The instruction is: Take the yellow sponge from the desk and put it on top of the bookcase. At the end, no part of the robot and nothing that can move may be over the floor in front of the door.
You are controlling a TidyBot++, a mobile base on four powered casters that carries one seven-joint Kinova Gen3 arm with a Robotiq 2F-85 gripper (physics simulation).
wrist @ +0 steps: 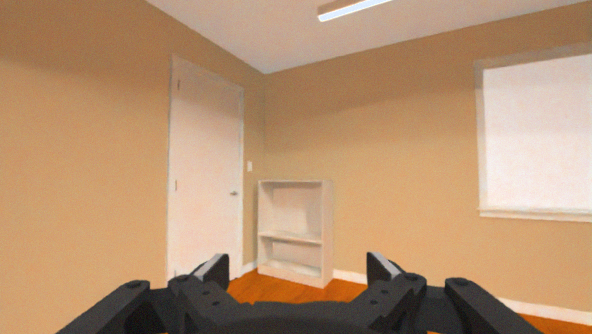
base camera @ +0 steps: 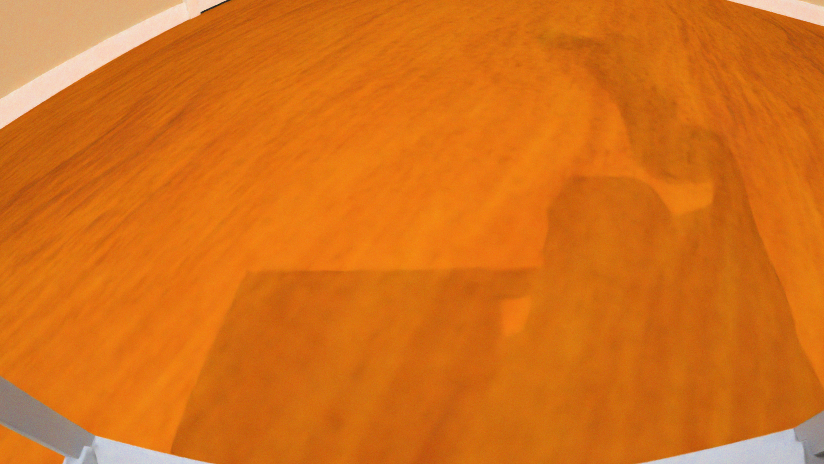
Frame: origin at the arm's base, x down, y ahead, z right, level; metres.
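Seen in the pictures: gripper, fingertip midpoint: (wrist: 297, 268).
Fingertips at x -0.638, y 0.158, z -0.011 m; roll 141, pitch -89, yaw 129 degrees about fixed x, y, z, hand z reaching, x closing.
A point is followed by its place in that frame.
A white bookcase (wrist: 327, 235) @(x -0.099, y 2.515, z 0.228 m) with two open compartments stands in the far corner in the wrist view, against the back wall. A white door (wrist: 205, 165) @(x -0.804, y 2.235, z -0.932 m) is closed in the wall to the left of the bookcase. My gripper (wrist: 297, 268) @(x -0.638, y 0.158, z -0.011 m) is open, with no object between its fingers, and points level across the room, well away from the bookcase. The yellow sponge and the desk do not show in these views.
A window (wrist: 540, 135) @(x -1.021, y 1.916, z 1.864 m) is in the back wall to the right. A ceiling lamp (wrist: 352, 7) @(x -1.681, y 1.367, z 0.276 m) hangs above. In the base camera view, the wooden floor (base camera: 345, 201) @(x 0.397, y 0.506, z -0.110 m) carries the robot's shadow, and a white baseboard (base camera: 86, 66) @(x 0.365, y 1.410, z -1.345 m) runs along the wall at the upper left.
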